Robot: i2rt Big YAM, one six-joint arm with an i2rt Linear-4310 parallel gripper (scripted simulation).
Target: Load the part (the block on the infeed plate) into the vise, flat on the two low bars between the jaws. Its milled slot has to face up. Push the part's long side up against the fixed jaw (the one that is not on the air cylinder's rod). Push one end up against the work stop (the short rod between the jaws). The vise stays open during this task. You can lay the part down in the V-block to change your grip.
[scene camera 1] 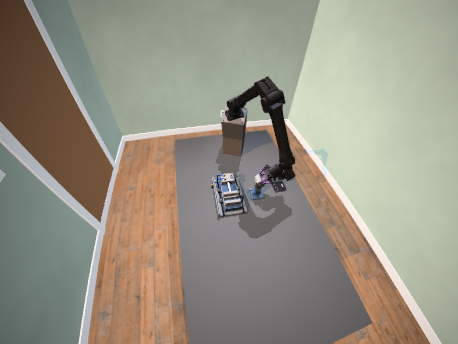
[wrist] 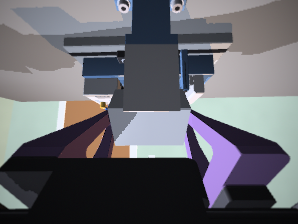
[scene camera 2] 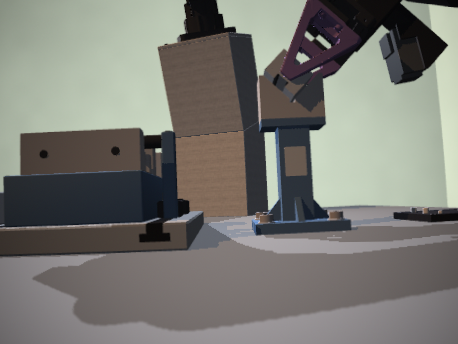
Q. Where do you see a part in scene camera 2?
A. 272, 72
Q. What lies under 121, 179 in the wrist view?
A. The gripper.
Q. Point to a part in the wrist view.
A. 129, 128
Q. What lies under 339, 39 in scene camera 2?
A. The gripper.
